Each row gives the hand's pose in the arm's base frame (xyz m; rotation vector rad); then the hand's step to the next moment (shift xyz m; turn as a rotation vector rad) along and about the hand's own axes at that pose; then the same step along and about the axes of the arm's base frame.
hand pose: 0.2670 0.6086 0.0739 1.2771 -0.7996 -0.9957
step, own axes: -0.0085 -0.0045 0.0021 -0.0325 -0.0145 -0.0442
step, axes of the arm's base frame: -0.0058 0.0070 -0.0037 0.0256 0.0469 -0.0190
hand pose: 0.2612 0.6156 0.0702 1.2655 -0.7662 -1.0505
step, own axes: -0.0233 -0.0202 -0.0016 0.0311 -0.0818 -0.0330
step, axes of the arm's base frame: -0.0110 0.0226 -0.0180 0.0253 -0.0149 -0.0888
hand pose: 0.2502 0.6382 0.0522 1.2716 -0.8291 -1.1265
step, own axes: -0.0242 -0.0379 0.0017 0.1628 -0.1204 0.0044
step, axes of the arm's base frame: -0.0151 0.0249 -0.0343 0.0201 -0.1491 -0.1355
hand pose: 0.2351 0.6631 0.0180 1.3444 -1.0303 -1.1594
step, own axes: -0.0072 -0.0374 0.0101 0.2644 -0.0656 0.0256
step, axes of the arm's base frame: -0.0119 0.0089 -0.0365 0.0169 -0.2576 -0.0907
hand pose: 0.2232 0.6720 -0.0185 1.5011 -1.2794 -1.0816
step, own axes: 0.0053 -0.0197 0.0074 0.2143 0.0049 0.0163
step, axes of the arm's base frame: -0.0018 -0.0038 -0.0213 0.0039 -0.2143 -0.0164
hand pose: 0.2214 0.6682 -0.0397 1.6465 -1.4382 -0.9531
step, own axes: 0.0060 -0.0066 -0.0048 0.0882 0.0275 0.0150
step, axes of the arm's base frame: 0.0078 -0.0050 -0.0041 -0.0171 -0.0912 0.0122
